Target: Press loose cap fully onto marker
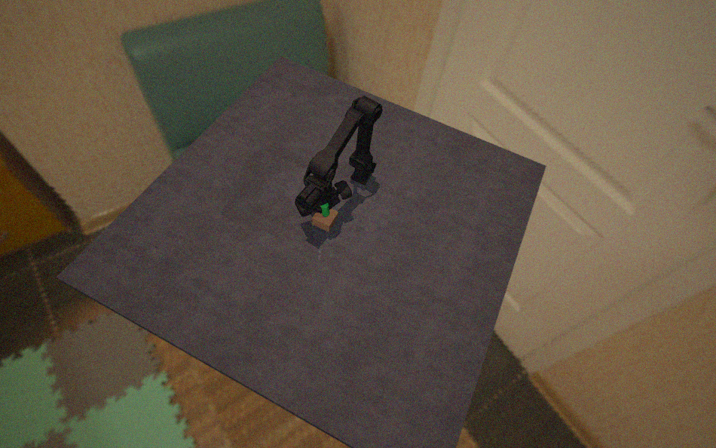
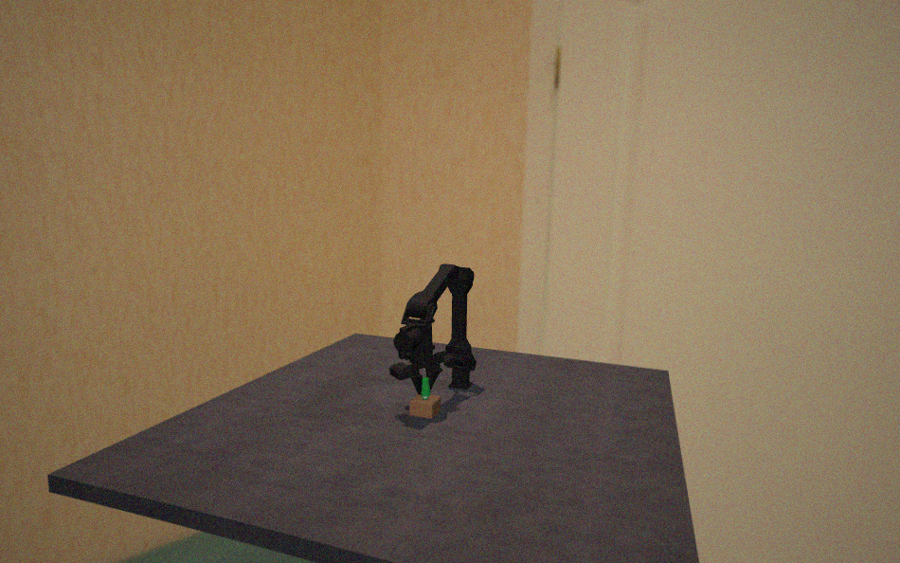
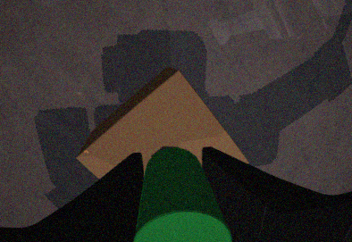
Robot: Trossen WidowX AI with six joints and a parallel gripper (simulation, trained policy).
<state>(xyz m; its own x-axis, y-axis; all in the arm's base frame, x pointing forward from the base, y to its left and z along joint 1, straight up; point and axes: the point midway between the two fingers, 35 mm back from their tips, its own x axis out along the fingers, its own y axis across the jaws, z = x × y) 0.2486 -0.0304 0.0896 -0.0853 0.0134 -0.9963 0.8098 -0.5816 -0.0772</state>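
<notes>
Now: gripper tip 1 cm short of the green cap, 1 cm to the right of it and 2 cm below it. Round my gripper tip: holder block: 1 cm ahead, 1 cm to the left, 4 cm below.
</notes>
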